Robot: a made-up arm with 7 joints. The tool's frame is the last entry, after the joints. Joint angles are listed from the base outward.
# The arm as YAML. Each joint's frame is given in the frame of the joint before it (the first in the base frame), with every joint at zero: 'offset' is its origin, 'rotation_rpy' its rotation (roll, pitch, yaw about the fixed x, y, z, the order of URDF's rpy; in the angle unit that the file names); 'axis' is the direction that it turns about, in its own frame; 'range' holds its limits. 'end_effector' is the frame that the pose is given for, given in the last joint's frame.
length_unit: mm
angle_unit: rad
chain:
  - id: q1
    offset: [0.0, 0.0, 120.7]
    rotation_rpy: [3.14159, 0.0, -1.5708]
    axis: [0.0, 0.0, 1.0]
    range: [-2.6, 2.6]
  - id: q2
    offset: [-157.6, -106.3, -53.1]
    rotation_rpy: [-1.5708, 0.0, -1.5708]
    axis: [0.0, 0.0, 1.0]
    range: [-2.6, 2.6]
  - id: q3
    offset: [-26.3, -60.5, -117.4]
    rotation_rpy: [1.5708, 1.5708, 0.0]
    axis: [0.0, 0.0, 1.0]
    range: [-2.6, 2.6]
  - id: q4
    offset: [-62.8, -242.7, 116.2]
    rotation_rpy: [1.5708, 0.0, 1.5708]
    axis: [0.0, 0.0, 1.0]
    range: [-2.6, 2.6]
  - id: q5
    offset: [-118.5, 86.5, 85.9]
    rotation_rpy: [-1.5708, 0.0, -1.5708]
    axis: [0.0, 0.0, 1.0]
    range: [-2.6, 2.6]
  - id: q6
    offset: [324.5, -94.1, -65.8]
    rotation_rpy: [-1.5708, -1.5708, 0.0]
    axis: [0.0, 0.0, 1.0]
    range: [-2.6, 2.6]
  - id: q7
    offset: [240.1, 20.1, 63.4]
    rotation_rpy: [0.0, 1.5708, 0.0]
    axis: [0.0, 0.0, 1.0]
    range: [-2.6, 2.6]
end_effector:
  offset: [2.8, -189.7, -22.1]
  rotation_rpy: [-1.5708, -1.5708, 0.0]
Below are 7 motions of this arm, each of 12 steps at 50 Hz.
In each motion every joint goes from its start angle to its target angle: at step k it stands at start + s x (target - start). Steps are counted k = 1, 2, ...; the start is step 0. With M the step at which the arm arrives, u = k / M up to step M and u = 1 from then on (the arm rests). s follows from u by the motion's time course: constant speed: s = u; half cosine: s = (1 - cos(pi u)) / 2; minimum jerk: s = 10 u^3 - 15 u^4 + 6 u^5.
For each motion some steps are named. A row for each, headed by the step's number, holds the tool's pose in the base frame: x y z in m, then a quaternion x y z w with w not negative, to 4 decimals.
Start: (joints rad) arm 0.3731 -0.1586 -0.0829 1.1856 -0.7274 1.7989 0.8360
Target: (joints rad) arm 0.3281 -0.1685 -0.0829 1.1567 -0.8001 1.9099 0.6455
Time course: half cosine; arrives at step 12
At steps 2, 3, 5, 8, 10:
2: 0.2406 0.7559 0.2256 0.3583 -0.1088 0.2902 0.8807
3: 0.2370 0.7580 0.2260 0.3518 -0.1135 0.2954 0.8810
5: 0.2268 0.7638 0.2273 0.3335 -0.1270 0.3098 0.8813
8: 0.2094 0.7731 0.2304 0.3034 -0.1512 0.3329 0.8799
10: 0.2011 0.7773 0.2322 0.2893 -0.1634 0.3434 0.8785

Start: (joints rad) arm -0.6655 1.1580 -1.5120 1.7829 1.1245 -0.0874 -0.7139
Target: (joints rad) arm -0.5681 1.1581 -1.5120 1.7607 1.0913 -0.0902 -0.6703
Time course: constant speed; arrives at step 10
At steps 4, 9, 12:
4: 0.3015 0.1355 0.2207 -0.5776 0.1000 0.2782 0.7609
9: 0.3048 0.1249 0.2167 -0.5720 0.1126 0.2633 0.7686
12: 0.3054 0.1228 0.2159 -0.5708 0.1151 0.2603 0.7702

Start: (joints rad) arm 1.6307 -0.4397 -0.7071 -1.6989 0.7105 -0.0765 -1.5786
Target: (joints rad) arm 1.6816 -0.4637 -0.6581 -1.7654 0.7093 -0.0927 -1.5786
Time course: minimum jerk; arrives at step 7
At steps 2, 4, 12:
2: -0.1568 0.0220 0.0633 -0.4628 -0.3403 -0.6333 0.5186
4: -0.1531 0.0375 0.0678 -0.4748 -0.3316 -0.6448 0.4988
12: -0.1497 0.0489 0.0714 -0.4840 -0.3247 -0.6529 0.4838

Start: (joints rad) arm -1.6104 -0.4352 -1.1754 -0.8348 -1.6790 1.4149 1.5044
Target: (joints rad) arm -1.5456 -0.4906 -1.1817 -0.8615 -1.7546 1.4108 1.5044
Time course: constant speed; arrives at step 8
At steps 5, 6, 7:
5: -0.4233 -0.6179 -0.0781 -0.3027 0.1977 -0.8652 0.3474
6: -0.4313 -0.6134 -0.0772 -0.3004 0.1994 -0.8680 0.3414
7: -0.4392 -0.6087 -0.0763 -0.2980 0.2011 -0.8708 0.3352

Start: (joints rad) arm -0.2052 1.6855 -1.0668 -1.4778 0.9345 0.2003 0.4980
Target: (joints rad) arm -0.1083 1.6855 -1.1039 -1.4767 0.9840 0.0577 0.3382
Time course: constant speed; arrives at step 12
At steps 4, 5, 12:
4: 0.2424 -0.0445 0.0595 -0.0358 0.3265 -0.9384 0.1078
5: 0.2427 -0.0422 0.0620 -0.0309 0.3299 -0.9382 0.0994
12: 0.2482 -0.0270 0.0787 0.0073 0.3529 -0.9347 0.0426

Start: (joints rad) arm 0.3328 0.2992 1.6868 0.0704 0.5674 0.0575 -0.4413
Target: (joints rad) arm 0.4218 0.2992 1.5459 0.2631 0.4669 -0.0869 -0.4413
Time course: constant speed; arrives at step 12
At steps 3, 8, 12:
3: 0.2008 0.4422 0.0038 0.1588 -0.1331 -0.8256 0.5249
8: 0.2194 0.4352 -0.0034 0.1956 -0.0847 -0.8054 0.5531
12: 0.2336 0.4311 -0.0086 0.2241 -0.0452 -0.7863 0.5739

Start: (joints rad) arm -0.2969 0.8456 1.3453 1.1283 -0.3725 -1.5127 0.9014
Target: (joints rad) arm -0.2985 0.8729 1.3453 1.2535 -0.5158 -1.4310 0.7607
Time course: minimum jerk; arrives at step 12
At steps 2, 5, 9, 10, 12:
2: -0.0729 0.7361 0.2786 0.5504 0.7429 -0.2506 0.2871
5: -0.0793 0.7334 0.2776 0.5256 0.7554 -0.2366 0.3118
9: -0.0913 0.7266 0.2747 0.4790 0.7754 -0.2080 0.3549
10: -0.0929 0.7256 0.2742 0.4730 0.7777 -0.2042 0.3602
12: -0.0937 0.7250 0.2740 0.4698 0.7789 -0.2021 0.3629

